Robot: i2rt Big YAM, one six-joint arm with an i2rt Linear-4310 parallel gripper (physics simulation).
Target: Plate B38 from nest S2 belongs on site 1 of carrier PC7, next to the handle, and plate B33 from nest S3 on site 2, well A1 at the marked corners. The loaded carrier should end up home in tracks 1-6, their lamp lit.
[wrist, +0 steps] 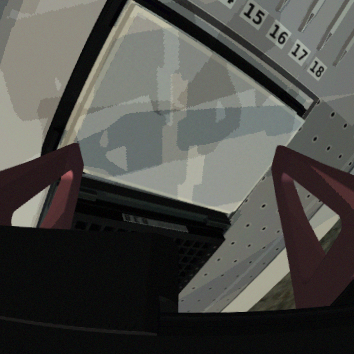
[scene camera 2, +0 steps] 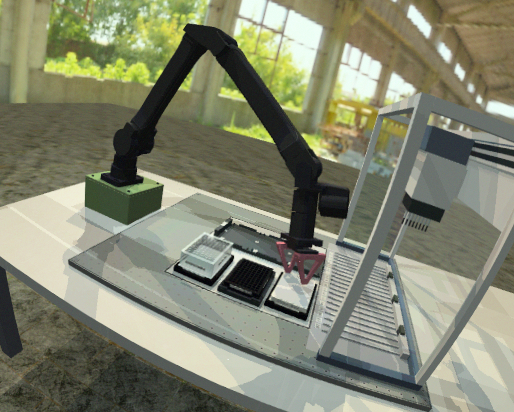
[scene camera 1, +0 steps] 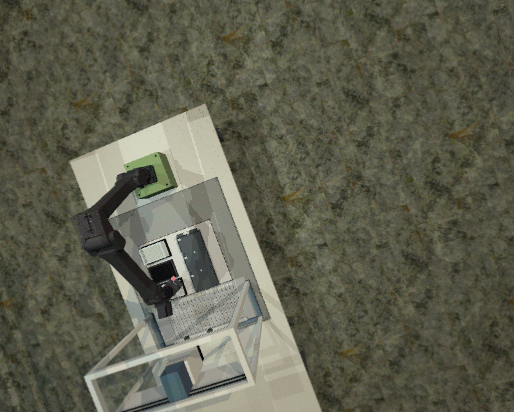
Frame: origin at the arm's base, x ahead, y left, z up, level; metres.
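Seen in the pictures: gripper, fingertip midpoint: (wrist: 176, 154) (scene camera 2: 295, 278); arm's base, link origin: (scene camera 2: 122, 180) (scene camera 1: 144, 176).
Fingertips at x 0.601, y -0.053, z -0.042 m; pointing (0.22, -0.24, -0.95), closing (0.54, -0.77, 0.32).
Pixels of each thing's top centre, then the offset from my fingertips to it.
- black gridded plate, top centre: (wrist: 132, 265) (scene camera 2: 250, 274) (scene camera 1: 161, 273) 0.099 m back, 0.035 m right, 0.016 m down
- long dark grey carrier, top centre: (scene camera 2: 273, 241) (scene camera 1: 196, 261) 0.112 m back, 0.166 m left, 0.012 m down
My gripper (scene camera 2: 297, 276) (wrist: 176, 154) is open and empty, pointing down just above the pale, smooth-topped plate (scene camera 2: 292, 291) (wrist: 195, 100) in the nest nearest the tracks. Its fingers stand towards two opposite sides of that plate. The black gridded plate (scene camera 1: 162, 270) (scene camera 2: 249, 276) (wrist: 192, 250) sits in the middle nest; its label shows in the wrist view, hard to read. The long dark grey carrier (scene camera 1: 198, 261) (scene camera 2: 250, 240) lies beside the row of nests. The track deck (scene camera 1: 205, 310) (scene camera 2: 380, 315) (wrist: 272, 50) shows numbers 15 to 18 in the wrist view. No lit lamp can be made out.
A clear, tall-topped plate (scene camera 1: 155, 252) (scene camera 2: 206, 255) sits in the nest nearest the arm's green base (scene camera 1: 159, 175) (scene camera 2: 124, 197). A pale frame (scene camera 1: 240, 350) (scene camera 2: 382, 220) stands over the track deck, with a pipetting head (scene camera 2: 425, 207) hanging inside.
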